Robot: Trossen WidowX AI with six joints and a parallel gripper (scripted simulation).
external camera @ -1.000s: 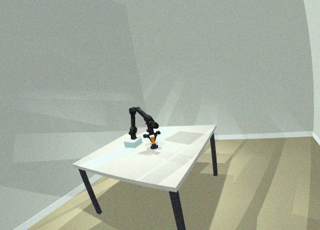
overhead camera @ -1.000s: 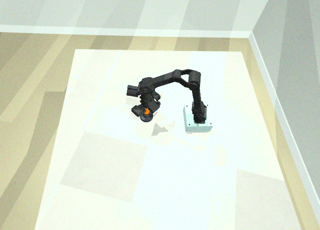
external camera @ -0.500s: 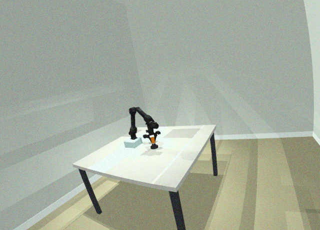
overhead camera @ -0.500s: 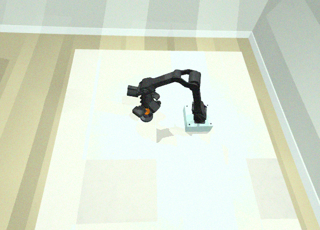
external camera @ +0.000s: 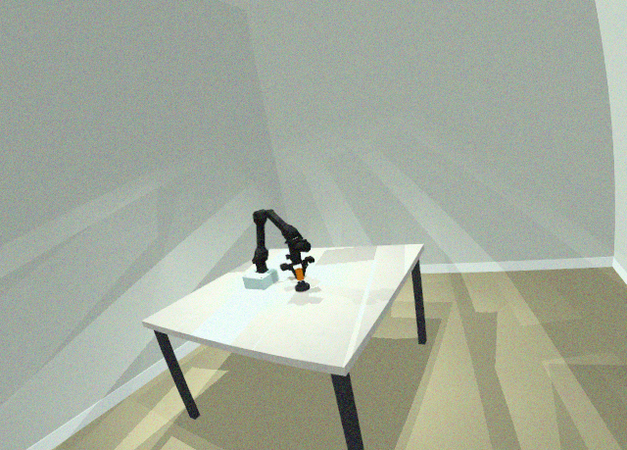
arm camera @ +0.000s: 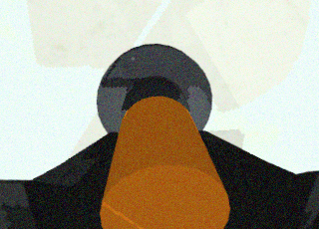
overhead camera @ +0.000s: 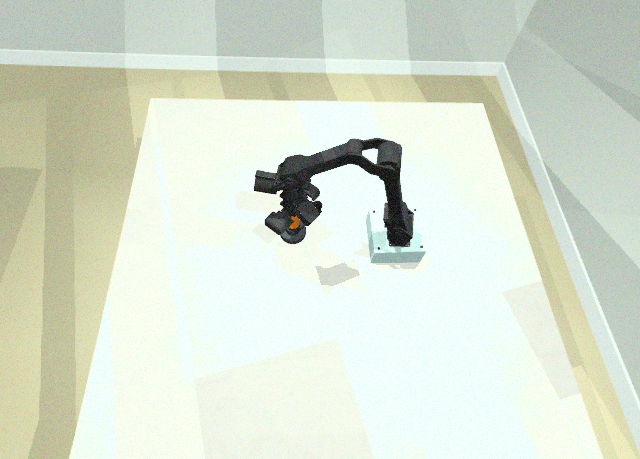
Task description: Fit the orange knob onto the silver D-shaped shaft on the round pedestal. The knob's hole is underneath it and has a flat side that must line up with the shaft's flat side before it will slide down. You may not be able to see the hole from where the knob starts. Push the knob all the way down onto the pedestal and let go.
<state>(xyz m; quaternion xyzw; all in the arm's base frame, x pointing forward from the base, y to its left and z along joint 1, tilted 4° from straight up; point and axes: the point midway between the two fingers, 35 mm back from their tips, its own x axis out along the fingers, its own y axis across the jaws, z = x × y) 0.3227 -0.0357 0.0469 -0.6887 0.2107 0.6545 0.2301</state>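
Now: gripper tip 3 cm below the orange knob. Round my gripper tip: round pedestal (4 cm below).
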